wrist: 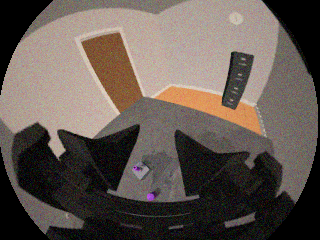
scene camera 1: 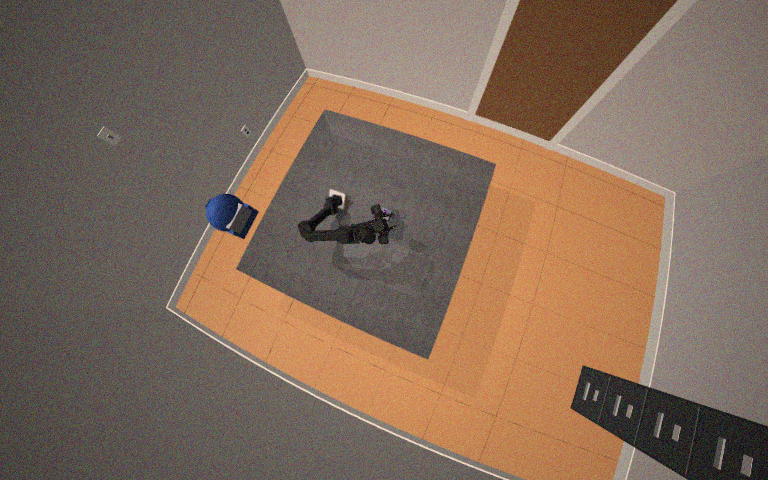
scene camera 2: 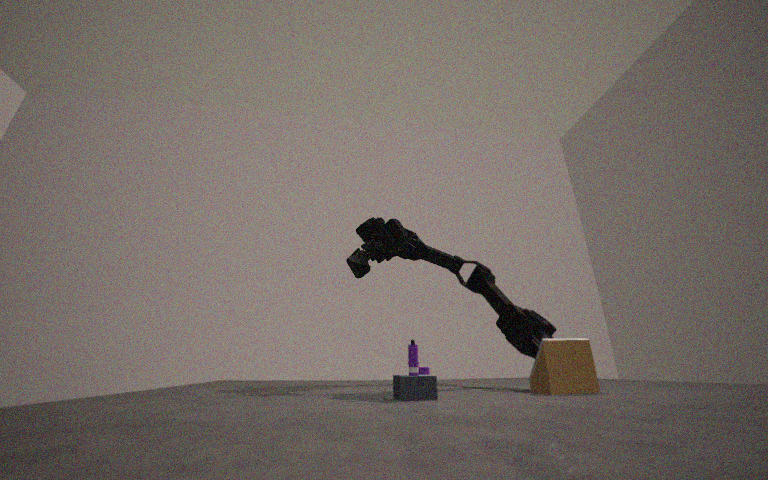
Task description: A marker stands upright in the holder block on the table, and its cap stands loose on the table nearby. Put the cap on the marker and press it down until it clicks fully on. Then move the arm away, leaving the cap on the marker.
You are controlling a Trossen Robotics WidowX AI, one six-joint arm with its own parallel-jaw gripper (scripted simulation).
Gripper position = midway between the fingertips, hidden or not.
In view: the gripper (scene camera 2: pixel 355 253).
The gripper also shows in the wrist view (wrist: pixel 157 130).
